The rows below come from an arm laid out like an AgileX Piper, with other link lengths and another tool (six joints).
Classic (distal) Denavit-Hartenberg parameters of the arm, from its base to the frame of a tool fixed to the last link. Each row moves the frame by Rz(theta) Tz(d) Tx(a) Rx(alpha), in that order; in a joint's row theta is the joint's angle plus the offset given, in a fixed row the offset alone. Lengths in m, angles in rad.
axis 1: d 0.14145, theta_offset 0, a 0, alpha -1.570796
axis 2: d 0, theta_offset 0.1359, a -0.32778, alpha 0
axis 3: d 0, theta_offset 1.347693, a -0.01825, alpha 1.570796
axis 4: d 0.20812, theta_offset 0, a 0, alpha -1.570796
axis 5: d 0, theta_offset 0, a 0, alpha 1.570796
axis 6: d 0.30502, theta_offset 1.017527, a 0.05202, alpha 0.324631
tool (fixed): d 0.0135, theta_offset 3.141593, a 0, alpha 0
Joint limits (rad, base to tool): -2.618..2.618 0..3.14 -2.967..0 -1.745..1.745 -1.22..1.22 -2.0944..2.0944
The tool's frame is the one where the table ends.
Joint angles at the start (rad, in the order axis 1, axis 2, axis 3, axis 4, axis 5, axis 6): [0.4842 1.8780 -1.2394 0.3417 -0.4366 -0.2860]
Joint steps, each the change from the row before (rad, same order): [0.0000 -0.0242 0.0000 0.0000 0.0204 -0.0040]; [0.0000 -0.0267 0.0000 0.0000 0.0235 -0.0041]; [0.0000 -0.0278 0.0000 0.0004 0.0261 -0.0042]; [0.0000 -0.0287 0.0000 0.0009 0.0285 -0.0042]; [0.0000 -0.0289 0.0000 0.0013 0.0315 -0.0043]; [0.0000 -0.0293 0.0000 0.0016 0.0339 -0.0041]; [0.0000 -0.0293 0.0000 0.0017 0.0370 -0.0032]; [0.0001 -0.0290 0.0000 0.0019 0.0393 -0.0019]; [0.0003 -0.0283 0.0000 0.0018 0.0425 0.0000]
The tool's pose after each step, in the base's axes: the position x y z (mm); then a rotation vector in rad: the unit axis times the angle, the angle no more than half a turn. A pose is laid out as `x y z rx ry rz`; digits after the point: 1 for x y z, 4 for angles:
563.5 295.6 279.9 -2.0400 0.8741 -1.2313
557.6 295.1 289.7 -2.0373 0.8649 -1.2295
551.0 294.5 299.2 -2.0359 0.8555 -1.2261
543.9 293.9 308.5 -2.0359 0.8461 -1.2212
536.1 293.4 316.8 -2.0385 0.8364 -1.2139
527.7 292.8 324.4 -2.0429 0.8266 -1.2048
518.7 292.4 331.1 -2.0499 0.8168 -1.1925
509.2 292.2 336.7 -2.0589 0.8074 -1.1771
499.0 292.2 340.9 -2.0710 0.7984 -1.1572

